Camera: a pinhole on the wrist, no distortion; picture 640 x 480 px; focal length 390.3 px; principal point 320.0 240.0 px. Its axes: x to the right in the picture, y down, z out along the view. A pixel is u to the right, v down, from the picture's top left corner.
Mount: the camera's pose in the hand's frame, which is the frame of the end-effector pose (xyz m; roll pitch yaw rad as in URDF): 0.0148 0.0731 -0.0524 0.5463 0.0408 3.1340
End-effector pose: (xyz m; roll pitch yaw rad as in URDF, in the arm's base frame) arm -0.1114 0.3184 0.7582 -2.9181 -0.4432 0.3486
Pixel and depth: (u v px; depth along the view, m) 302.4 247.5 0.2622
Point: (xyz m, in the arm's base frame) 0.0462 0.2041 0.5713
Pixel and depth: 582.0 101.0 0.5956
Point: -0.1046 -0.1896 0.1839
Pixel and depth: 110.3 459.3 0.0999
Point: -0.0045 0.2929 0.7136
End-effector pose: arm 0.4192 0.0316 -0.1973 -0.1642 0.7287 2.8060
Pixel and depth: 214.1 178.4 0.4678
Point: 0.0326 -0.2832 -0.0985
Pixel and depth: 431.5 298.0 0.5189
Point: 0.1779 -0.2483 0.1822
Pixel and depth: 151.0 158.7 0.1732
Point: 0.2623 -0.1295 -0.2190
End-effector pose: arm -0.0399 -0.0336 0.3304 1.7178 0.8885 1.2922
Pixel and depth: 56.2 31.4 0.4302
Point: 0.3754 0.4108 0.3859
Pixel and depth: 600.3 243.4 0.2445
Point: 0.1394 -0.0536 0.5717
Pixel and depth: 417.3 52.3 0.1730
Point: 0.0835 0.0918 0.4963
